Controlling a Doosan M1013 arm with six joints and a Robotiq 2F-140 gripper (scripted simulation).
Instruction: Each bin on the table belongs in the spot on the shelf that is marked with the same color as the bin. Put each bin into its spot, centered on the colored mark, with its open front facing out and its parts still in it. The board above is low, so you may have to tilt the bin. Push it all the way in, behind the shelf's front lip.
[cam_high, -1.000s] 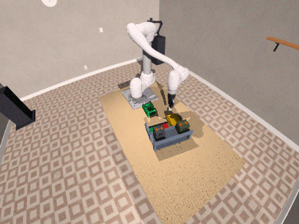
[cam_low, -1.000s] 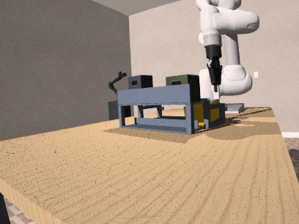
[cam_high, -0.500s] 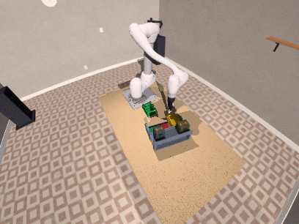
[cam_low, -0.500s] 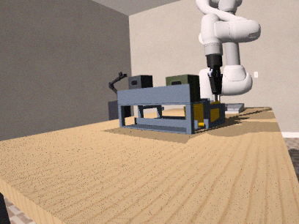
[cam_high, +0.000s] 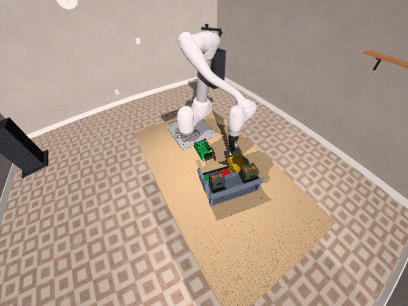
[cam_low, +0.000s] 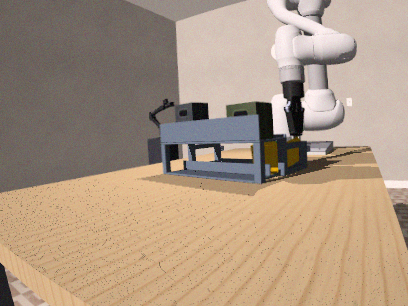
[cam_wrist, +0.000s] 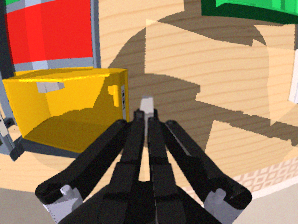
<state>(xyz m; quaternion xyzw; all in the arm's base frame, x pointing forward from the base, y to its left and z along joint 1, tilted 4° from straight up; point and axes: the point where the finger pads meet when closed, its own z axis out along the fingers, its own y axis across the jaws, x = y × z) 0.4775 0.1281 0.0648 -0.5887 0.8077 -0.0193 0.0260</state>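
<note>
My gripper is now 11 cm short of the yellow bin, 4 cm to the left of it and 1 cm above it. Round my hand: dark box (31 cm to the right, 18 cm ahead, 10 cm above); then green bin (21 cm behind, 14 cm to the right, 3 cm below).
</note>
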